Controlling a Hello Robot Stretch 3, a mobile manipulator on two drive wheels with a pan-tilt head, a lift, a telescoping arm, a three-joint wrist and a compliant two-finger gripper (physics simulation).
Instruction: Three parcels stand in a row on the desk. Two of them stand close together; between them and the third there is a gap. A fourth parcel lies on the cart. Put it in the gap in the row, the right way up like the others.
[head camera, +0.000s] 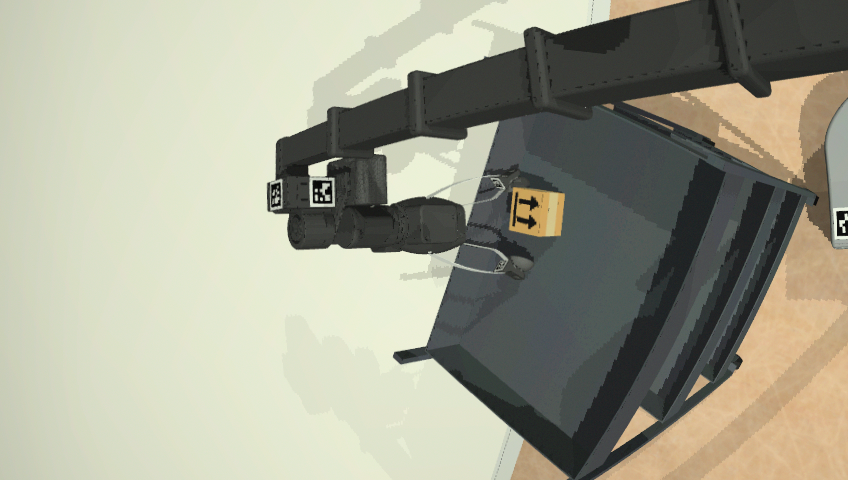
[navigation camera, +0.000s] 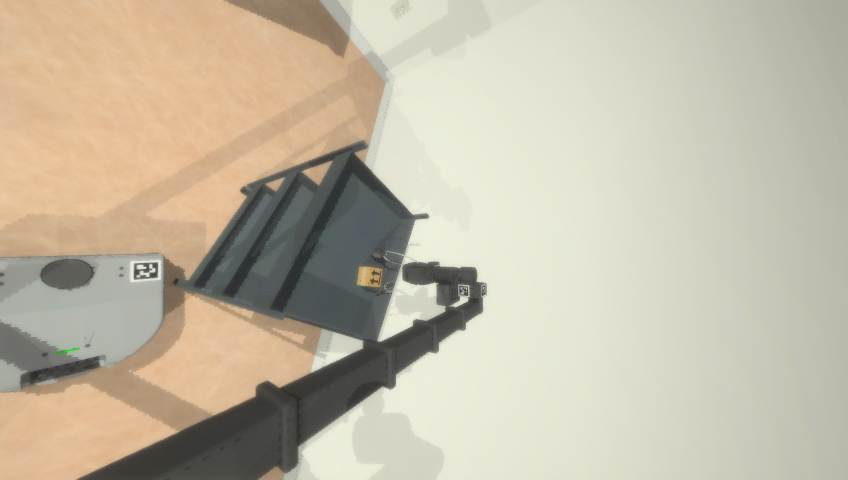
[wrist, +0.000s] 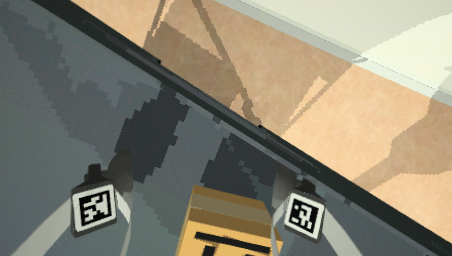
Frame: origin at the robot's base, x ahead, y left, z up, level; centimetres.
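Seen in the pictures: gripper, fingertip midpoint: (wrist: 205, 172); robot's base, link origin: (navigation camera: 68, 272).
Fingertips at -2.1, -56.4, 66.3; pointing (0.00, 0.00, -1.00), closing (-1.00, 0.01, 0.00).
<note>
Offsets run from my fingertips to a thing's top centre, as dx, dy, dz. "*": to the spot under its first point.
The orange-yellow parcel @[-1.4, +4.0, +5.0] (head camera: 536, 212) (navigation camera: 369, 277) (wrist: 227, 227) lies on the top tray of the dark cart (head camera: 595, 249) (navigation camera: 339, 249) (wrist: 30, 165). Its side with a bar and two black arrows faces up; in the head view the arrows point right, away from the gripper's body. My gripper (head camera: 518, 220) (navigation camera: 381, 272) (wrist: 205, 172) is open, its fingers either side of the parcel's near end. In the wrist view the right finger looks closer to the parcel, and the parcel's lower part is cut off. The row of three parcels and the desk do not show.
The cart's raised rim @[* -0.3, -4.2, -26.5] (wrist: 210, 102) runs close beyond the fingers in the wrist view. My telescoping arm (head camera: 476, 89) (navigation camera: 333, 380) passes over a corner of the cart. A pale wall (head camera: 148, 237) (navigation camera: 654, 237) stands behind. My base (navigation camera: 107, 309) is beyond the cart's lower shelves.
</note>
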